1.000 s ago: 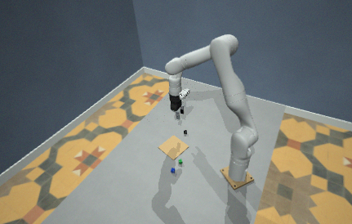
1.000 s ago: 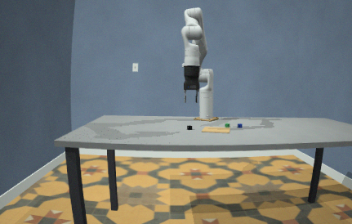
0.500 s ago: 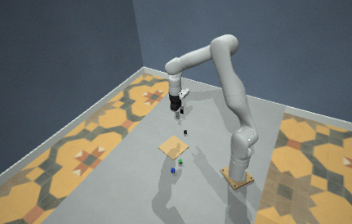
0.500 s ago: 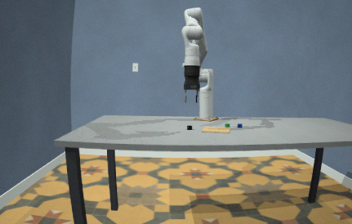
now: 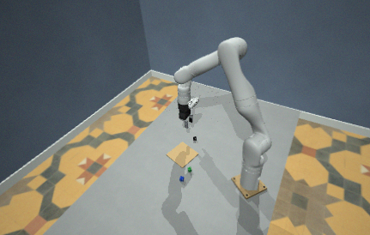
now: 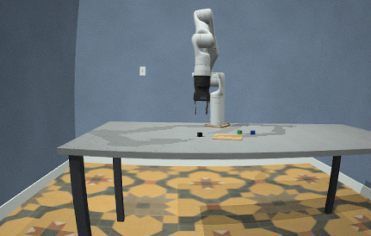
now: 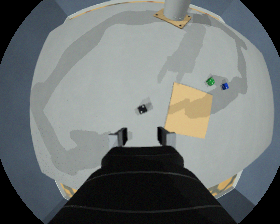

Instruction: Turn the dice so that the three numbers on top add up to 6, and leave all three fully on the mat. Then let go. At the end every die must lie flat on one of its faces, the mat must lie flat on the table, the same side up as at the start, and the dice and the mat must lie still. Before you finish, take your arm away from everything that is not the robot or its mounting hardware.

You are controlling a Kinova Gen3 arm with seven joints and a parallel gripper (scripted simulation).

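My hand is 40 mm past the black die and 120 mm above it. From my hand the other things lie so: blue die 90 mm behind, 300 mm to the left, 120 mm below; then green die 110 mm behind, 230 mm to the left, 120 mm below; then tan mat 20 mm behind, 140 mm to the left, 130 mm below.
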